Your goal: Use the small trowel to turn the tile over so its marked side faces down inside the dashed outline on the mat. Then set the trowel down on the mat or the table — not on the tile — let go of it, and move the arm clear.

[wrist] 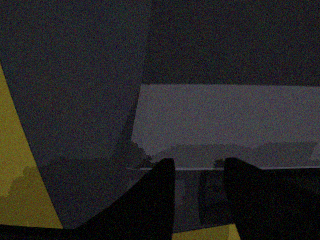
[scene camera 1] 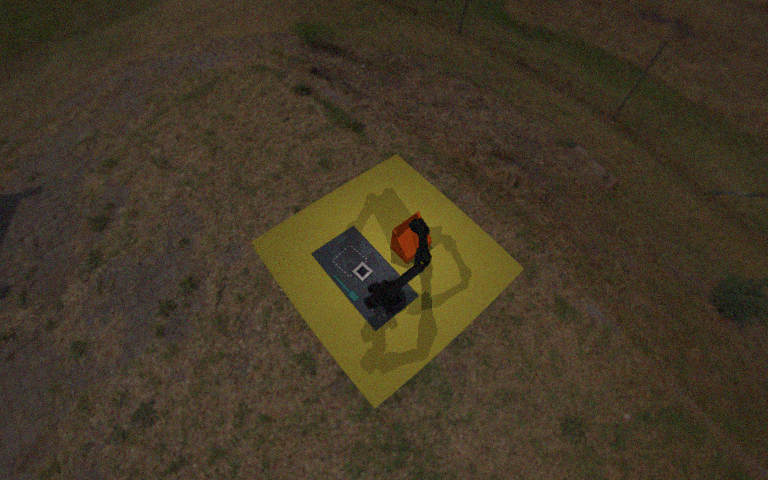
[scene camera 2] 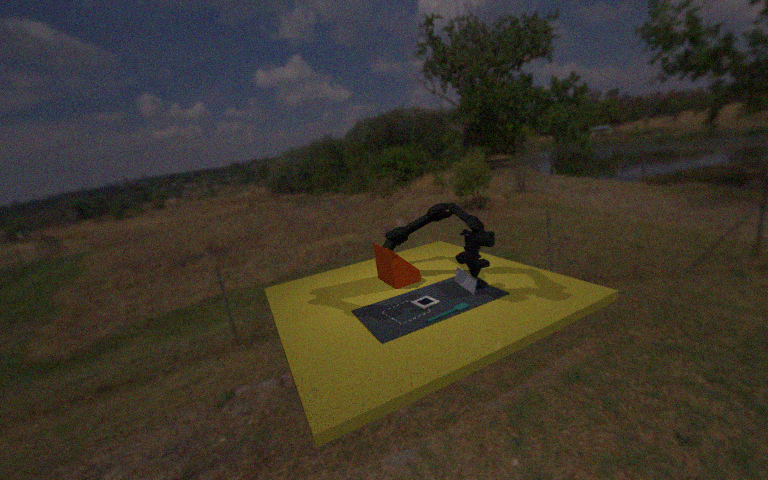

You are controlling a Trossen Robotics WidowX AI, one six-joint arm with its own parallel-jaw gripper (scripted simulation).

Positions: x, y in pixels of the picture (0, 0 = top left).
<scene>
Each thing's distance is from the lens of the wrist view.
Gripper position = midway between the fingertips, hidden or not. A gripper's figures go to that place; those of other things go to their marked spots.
gripper [wrist: 198, 168]: 0.10 m
trowel [wrist: 198, 126]: 0.12 m
</scene>
